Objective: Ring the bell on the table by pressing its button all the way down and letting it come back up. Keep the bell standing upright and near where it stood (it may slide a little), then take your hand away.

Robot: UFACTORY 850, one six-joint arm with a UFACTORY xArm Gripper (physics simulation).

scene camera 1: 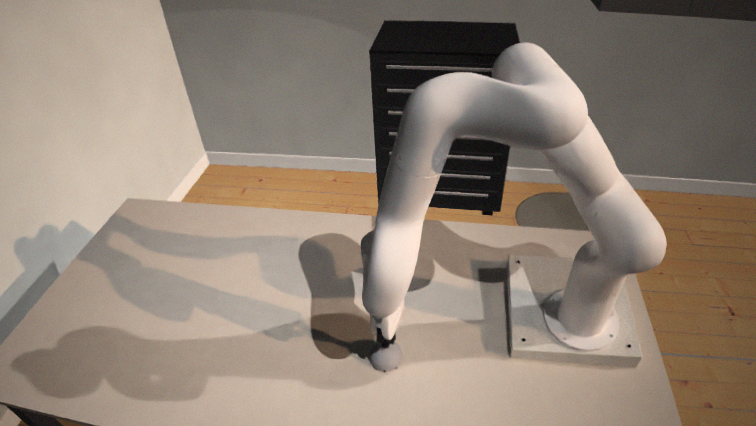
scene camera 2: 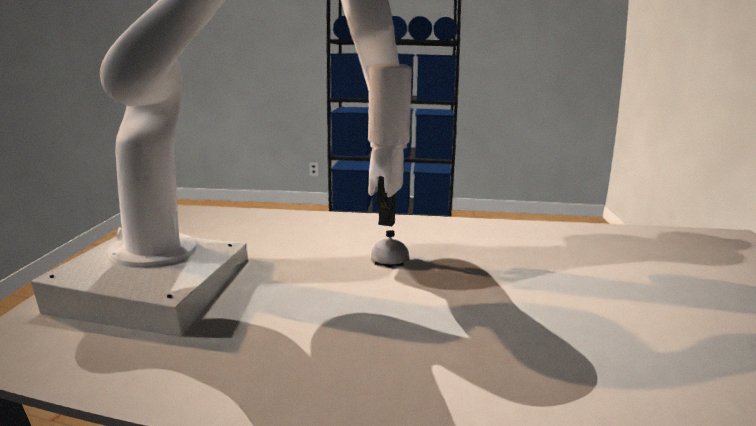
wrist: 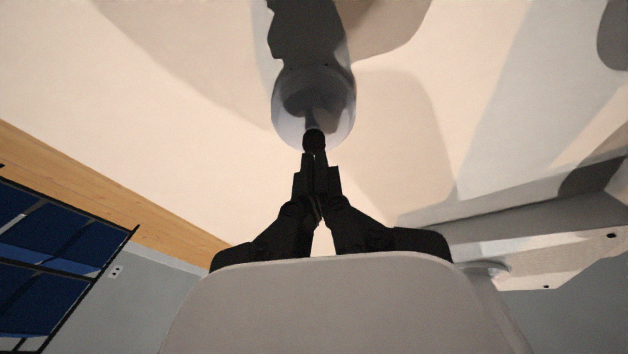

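Note:
The bell, a grey dome [scene camera 1: 386, 357] [scene camera 2: 389, 252] [wrist: 314, 107], stands upright on the table [scene camera 1: 449, 391] [scene camera 2: 296, 232]. Its small black button [scene camera 2: 390, 233] [wrist: 314, 140] sticks up from the top; in scene camera 1 the fingers hide it. My gripper [scene camera 1: 386, 345] [scene camera 2: 386, 224] [wrist: 317, 166] is shut, empty and pointing down. In scene camera 2 the fingertips are a small gap above the button, very slightly to its left. In the wrist view the tips show right at the button's near edge.
The arm's base plate [scene camera 1: 576, 358] [scene camera 2: 105, 317] is fixed on the table to one side of the bell. A black drawer cabinet [scene camera 1: 449, 37] and a shelf rack [scene camera 2: 328, 132] with blue boxes stand beyond the table. Shadows of the arm lie across the table.

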